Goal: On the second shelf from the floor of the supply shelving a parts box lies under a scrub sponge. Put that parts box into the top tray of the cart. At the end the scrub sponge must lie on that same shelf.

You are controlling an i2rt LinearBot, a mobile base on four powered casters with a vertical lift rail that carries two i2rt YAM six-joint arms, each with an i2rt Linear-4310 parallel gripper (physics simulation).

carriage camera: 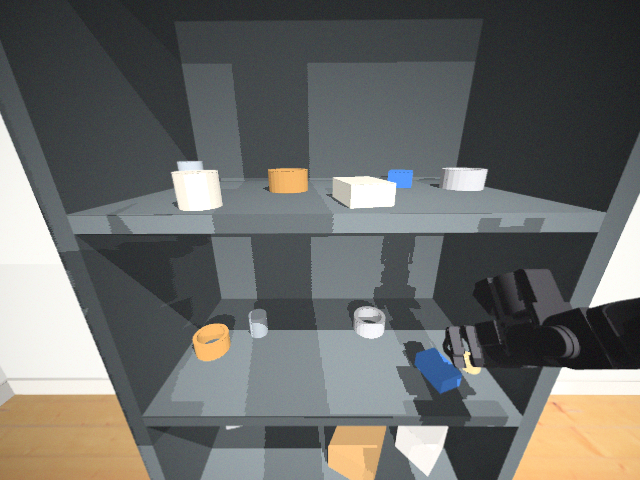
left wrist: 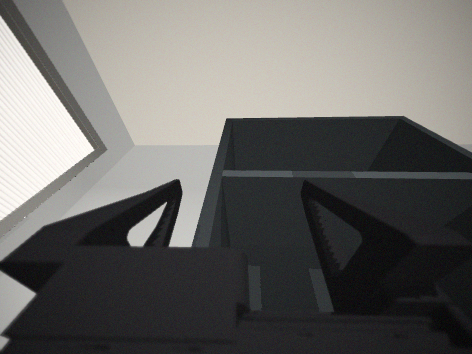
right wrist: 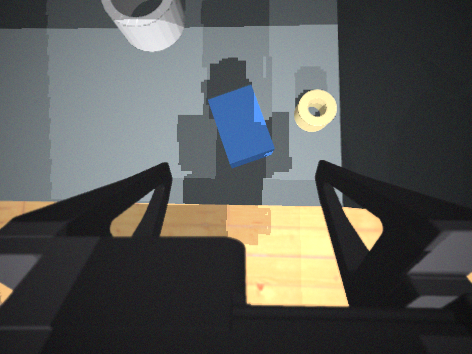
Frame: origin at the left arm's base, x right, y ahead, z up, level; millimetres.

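Seen in the pictures: left gripper, fingertip midpoint: [left wrist: 241,186]; right gripper, fingertip midpoint: [carriage camera: 466,347] [right wrist: 242,169].
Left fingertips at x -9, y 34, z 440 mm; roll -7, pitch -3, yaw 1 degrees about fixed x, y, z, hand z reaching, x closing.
Observation:
A point is followed by its place in that frame.
The parts box, a blue block [carriage camera: 437,369] @(z -94, x 599, y 374 mm) [right wrist: 241,127] @(z -93, x 610, y 389 mm), lies uncovered and slightly turned on the middle visible shelf [carriage camera: 258,377] @(z -134, x 148, y 388 mm) [right wrist: 100,100] @(z -133, x 392, y 445 mm), near its front edge at the right. The yellow scrub sponge does not show in any view, nor does the cart. My right gripper [carriage camera: 461,347] @(z 30, x 614, y 318 mm) [right wrist: 242,169] @(z 30, x 614, y 318 mm) is open and empty, above the shelf beside the parts box in the carriage view; in the right wrist view the box lies ahead, between the lines of the fingers. My left gripper [left wrist: 241,186] @(z 440, x -9, y 34 mm) is open and empty, facing the upper part of the shelving [left wrist: 257,174] @(z 760, x 29, y 291 mm).
A pale yellow ring [carriage camera: 470,369] @(z -121, x 700, y 399 mm) [right wrist: 329,108] @(z -108, x 727, y 419 mm) stands close right of the box, near the side wall. A white ring [carriage camera: 369,331] @(z -107, x 460, y 525 mm) [right wrist: 155,37] @(z -109, x 485, y 527 mm) stands behind it. A grey cylinder [carriage camera: 257,324] @(z -81, x 117, y 529 mm) and orange ring [carriage camera: 211,352] @(z -107, x 7, y 445 mm) stand left. The shelf above holds a white box [carriage camera: 372,194] @(z 346, x 399, y 332 mm) and several other things.

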